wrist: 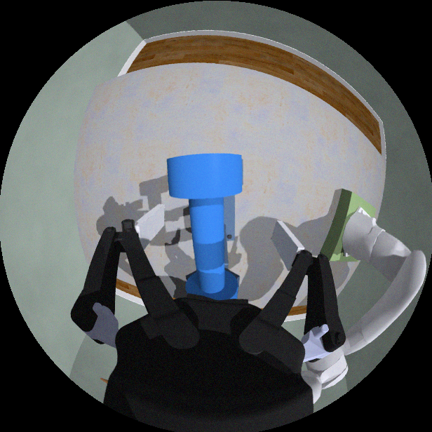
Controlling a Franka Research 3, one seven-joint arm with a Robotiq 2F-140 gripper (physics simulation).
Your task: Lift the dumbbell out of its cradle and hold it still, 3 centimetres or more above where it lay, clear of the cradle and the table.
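Observation:
The blue dumbbell (pixel 208 230) lies lengthwise up and down the wrist view, its large far end near the middle and its near end partly hidden by the gripper's body. My gripper (pixel 219 222) is open wide and empty, with one pale fingertip pad on each side of the dumbbell's handle and a gap on both sides. The cradle (pixel 229 217) shows as a blue-grey strip along the right side of the handle; the rest of it is hidden under the dumbbell.
The speckled table top (pixel 210 110) lies beneath. At the right stand a green block (pixel 336 222) and the white robot arm (pixel 400 295). Dark shadows fall on the table on both sides of the dumbbell. A wooden floor strip (pixel 250 55) shows beyond the far table edge.

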